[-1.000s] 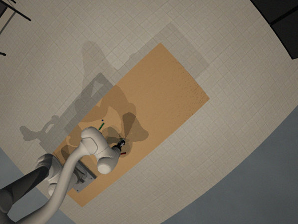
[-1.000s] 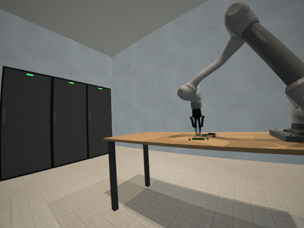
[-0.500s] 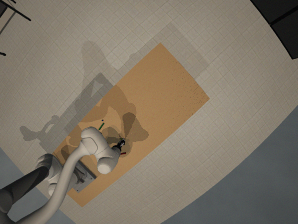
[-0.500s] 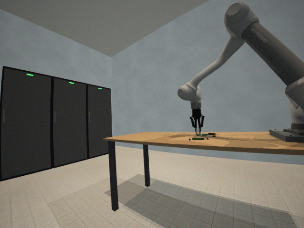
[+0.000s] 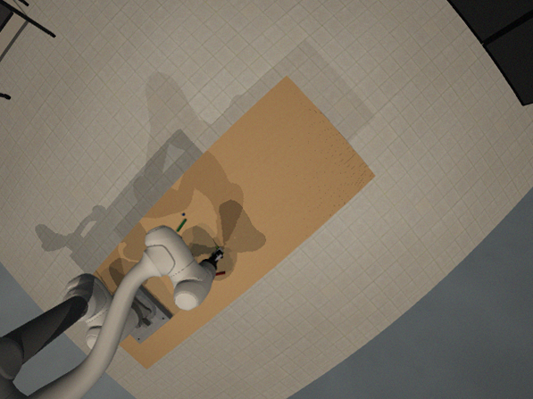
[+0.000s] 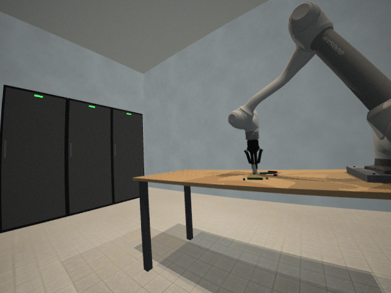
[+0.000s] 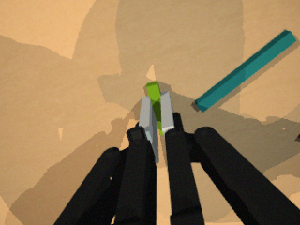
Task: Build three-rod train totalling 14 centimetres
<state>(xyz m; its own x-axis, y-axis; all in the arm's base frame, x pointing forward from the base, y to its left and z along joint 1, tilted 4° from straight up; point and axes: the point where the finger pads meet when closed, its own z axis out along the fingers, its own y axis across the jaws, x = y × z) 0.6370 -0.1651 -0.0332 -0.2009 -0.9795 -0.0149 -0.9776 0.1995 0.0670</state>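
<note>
My hand is 30 mm above the lime rod. From my hand the other things lie so: turquoise rod: 80 mm behind, 30 mm below; magenta rod: 130 mm behind, 90 mm to the left, 30 mm below; red rod: 110 mm behind, 80 mm to the right, 30 mm below.
</note>
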